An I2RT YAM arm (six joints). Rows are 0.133 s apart.
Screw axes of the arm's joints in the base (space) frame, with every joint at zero. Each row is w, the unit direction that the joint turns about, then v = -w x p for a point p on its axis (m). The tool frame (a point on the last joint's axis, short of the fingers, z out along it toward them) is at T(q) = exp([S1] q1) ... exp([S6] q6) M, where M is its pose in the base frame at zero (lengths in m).
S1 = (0, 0, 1, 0, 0, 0)
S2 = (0, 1, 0, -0.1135, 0, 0.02)
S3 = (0, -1, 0, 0.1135, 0, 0.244)
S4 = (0, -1, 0, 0.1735, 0, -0.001)
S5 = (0, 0, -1, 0, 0.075, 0)
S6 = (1, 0, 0, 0, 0.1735, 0)
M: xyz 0.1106 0 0.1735 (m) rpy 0 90 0 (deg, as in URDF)
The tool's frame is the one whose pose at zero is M.
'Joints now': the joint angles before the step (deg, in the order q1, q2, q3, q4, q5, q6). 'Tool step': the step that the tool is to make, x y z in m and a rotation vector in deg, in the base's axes. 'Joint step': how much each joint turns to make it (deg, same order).
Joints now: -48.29, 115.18, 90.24, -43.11, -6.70, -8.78
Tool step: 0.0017, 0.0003, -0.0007, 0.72, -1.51, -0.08
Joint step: 0.08, 0.04, -0.22, 0.83, -1.43, 0.76
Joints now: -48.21, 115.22, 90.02, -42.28, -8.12, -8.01
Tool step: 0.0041, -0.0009, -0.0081, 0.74, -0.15, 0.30
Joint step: 0.28, 1.28, 0.06, 0.81, -0.57, 0.22
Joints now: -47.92, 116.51, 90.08, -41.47, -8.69, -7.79
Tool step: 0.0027, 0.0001, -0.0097, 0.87, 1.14, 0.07
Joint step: 0.31, 1.37, 0.01, -0.03, 0.33, 0.13
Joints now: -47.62, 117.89, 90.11, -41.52, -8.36, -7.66
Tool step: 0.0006, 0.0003, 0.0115, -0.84, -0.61, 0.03
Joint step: 0.10, -0.90, 1.17, -1.03, 0.13, 0.02
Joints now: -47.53, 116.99, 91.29, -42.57, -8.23, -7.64
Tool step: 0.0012, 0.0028, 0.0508, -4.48, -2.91, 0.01
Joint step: 0.46, -3.72, 5.32, -3.77, 1.00, 0.04
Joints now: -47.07, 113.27, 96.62, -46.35, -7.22, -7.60
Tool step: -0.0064, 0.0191, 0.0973, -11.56, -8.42, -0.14
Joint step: 1.38, -7.90, 8.17, -1.87, 2.40, 0.20
